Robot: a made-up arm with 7 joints. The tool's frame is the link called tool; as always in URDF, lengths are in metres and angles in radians. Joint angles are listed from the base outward. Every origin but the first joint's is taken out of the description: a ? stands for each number. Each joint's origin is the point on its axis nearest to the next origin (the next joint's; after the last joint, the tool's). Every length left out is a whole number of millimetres.
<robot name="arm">
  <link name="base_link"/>
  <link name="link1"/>
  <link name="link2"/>
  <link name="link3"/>
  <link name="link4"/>
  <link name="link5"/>
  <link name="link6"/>
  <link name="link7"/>
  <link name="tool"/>
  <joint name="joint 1" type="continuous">
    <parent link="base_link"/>
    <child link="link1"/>
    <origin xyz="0 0 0.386" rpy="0 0 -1.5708"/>
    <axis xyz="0 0 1"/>
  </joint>
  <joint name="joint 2" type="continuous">
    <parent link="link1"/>
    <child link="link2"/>
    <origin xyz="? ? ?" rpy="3.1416 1.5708 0"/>
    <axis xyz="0 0 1"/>
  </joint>
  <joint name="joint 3" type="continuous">
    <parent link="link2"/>
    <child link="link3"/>
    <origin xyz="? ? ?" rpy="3.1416 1.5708 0"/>
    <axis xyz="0 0 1"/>
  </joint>
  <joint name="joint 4" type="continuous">
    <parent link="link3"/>
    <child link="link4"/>
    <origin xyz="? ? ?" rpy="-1.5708 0 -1.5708"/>
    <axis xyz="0 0 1"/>
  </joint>
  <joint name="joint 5" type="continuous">
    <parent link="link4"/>
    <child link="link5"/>
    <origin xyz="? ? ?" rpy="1.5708 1.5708 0"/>
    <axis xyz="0 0 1"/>
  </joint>
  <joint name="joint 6" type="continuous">
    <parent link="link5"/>
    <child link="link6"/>
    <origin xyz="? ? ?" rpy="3.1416 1.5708 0"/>
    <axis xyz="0 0 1"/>
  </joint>
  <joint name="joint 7" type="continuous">
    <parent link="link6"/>
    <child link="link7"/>
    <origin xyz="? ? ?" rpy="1.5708 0 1.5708"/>
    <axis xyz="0 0 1"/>
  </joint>
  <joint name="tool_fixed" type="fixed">
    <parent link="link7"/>
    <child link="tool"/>
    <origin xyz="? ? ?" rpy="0 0 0"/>
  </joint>
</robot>
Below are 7 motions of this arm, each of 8 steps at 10 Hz.
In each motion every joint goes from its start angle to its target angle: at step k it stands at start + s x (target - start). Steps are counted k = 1, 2, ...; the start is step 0. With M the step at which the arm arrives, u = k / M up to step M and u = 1 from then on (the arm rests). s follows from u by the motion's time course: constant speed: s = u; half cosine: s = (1 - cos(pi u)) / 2; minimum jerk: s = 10 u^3 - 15 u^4 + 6 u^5.
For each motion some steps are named. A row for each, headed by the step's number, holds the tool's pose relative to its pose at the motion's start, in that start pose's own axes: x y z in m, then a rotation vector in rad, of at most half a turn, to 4 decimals.
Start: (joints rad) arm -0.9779 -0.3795 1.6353 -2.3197 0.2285 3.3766 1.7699
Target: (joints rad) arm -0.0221 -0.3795 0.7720 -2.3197 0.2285 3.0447 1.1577
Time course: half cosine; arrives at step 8
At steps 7, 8:
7: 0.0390 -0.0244 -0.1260 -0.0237 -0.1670 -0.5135
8: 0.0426 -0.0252 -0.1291 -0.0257 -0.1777 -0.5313

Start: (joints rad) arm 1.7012 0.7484 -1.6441 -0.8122 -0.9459 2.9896 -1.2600
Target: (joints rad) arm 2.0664 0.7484 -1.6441 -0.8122 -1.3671 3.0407 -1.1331
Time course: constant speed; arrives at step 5
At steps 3, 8:
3: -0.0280 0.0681 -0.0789 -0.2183 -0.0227 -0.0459
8: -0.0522 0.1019 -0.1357 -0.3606 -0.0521 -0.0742

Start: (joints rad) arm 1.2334 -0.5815 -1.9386 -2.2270 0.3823 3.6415 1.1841
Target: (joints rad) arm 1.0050 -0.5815 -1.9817 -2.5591 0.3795 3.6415 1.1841
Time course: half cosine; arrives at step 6
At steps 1, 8:
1: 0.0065 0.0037 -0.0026 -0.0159 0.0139 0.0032
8: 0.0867 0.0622 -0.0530 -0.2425 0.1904 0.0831

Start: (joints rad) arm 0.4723 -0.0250 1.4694 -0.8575 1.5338 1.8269 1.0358
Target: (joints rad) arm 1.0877 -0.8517 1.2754 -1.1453 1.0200 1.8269 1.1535
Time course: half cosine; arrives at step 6
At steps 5, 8:
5: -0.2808 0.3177 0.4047 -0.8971 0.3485 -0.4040
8: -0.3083 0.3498 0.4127 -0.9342 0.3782 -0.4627

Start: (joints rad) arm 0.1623 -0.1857 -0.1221 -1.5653 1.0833 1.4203 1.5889
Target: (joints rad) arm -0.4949 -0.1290 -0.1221 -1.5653 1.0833 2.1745 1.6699
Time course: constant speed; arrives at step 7
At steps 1, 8:
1: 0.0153 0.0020 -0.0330 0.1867 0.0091 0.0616
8: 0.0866 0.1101 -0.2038 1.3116 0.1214 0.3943

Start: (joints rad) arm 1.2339 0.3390 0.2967 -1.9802 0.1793 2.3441 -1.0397
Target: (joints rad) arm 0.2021 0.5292 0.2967 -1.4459 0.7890 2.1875 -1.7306
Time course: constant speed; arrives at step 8
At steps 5, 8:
5: -0.3359 0.1373 -0.1048 -0.2435 0.4176 0.3771
8: -0.5684 0.0863 -0.1570 -0.5682 0.5966 0.5321

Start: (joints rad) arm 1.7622 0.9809 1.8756 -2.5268 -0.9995 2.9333 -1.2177
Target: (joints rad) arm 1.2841 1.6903 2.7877 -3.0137 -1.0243 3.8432 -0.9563
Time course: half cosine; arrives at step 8
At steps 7, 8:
7: 0.1428 -0.3232 -0.2159 -1.1988 0.6983 -0.4391
8: 0.1493 -0.3397 -0.2155 -1.2272 0.7195 -0.4765

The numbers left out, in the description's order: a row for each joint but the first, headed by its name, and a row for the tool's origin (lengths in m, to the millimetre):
joint 2: 0 0 0
joint 3: -0.44 0 0
joint 4: 0 0.087 0
joint 5: 0.05 -0.233 0
joint 6: 0 0 0
joint 7: 0 0.082 0
tool: 0 0 0

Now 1 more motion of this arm.
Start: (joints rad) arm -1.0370 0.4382 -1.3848 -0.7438 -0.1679 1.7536 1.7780
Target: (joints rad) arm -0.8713 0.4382 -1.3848 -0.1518 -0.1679 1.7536 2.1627
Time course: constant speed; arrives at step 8
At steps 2, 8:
2: 0.0014 0.0082 -0.0609 0.1552 -0.0680 0.1030
8: 0.0352 0.0791 -0.2249 0.5677 -0.3751 0.4266

